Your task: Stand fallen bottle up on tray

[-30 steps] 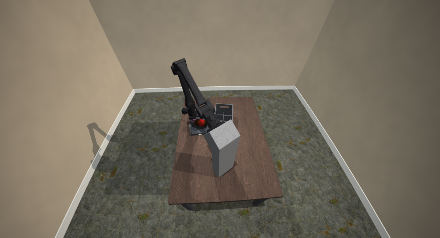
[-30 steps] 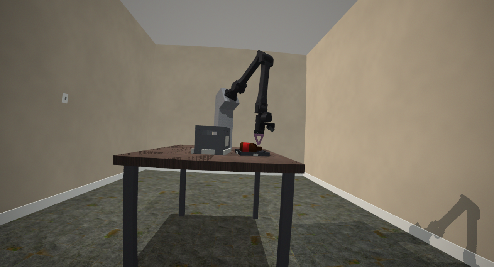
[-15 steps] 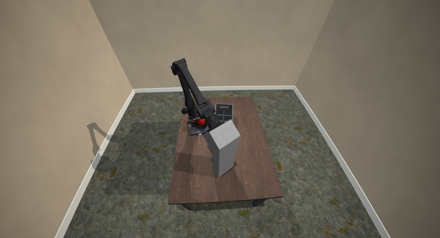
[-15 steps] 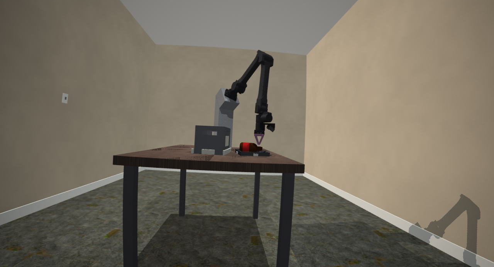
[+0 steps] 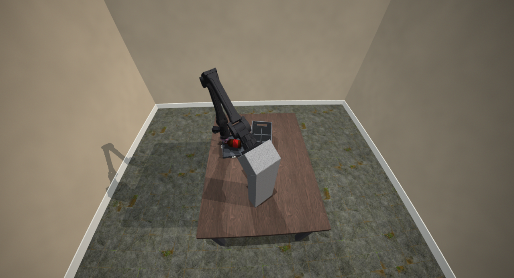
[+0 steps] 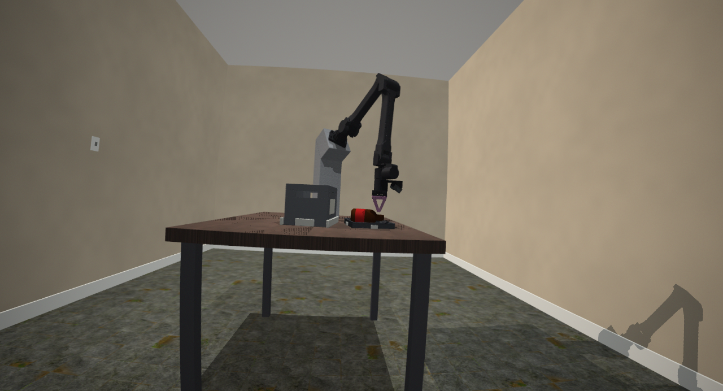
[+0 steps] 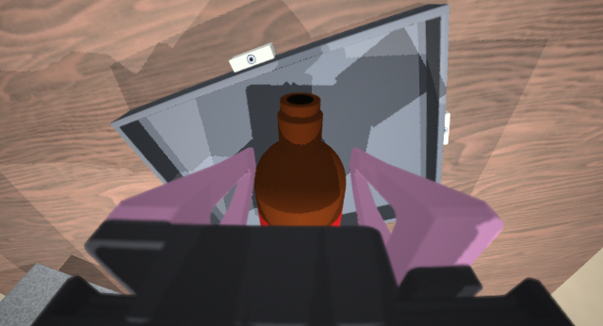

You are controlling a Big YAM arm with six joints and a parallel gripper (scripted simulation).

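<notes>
Right now the brown bottle is 10 mm behind my hand, 50 mm to the right of it and 40 mm below it. Also, from my hand: dark grey tray (10 mm behind, 50 mm to the right, 70 mm below); then dark crate (20 mm ahead, 310 mm to the right, 10 mm above).
</notes>
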